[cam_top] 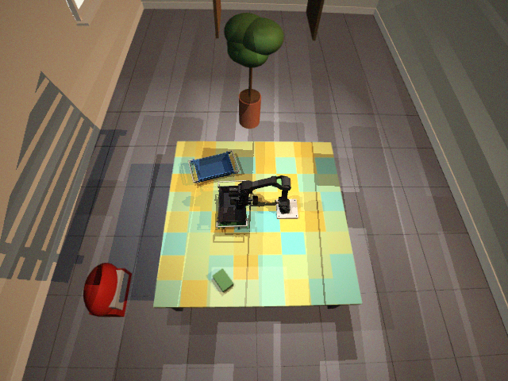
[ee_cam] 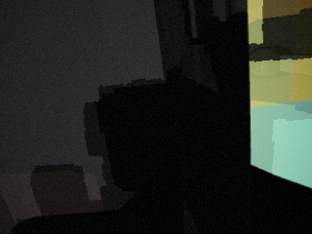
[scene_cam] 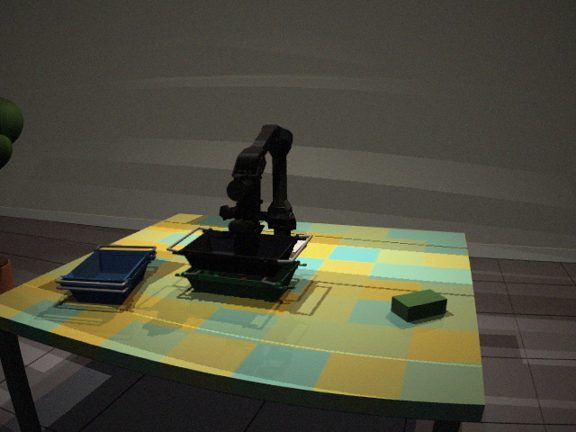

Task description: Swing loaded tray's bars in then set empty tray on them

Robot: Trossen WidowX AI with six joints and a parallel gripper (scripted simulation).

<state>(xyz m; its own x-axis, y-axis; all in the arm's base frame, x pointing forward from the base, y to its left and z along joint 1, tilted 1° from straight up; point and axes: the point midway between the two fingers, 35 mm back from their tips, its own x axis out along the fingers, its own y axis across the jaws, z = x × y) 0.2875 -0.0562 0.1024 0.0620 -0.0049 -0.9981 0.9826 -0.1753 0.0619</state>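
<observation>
Right now the black tray is 80 mm ahead of my gripper tip, 30 mm above it and 10 mm to the right of it.
</observation>
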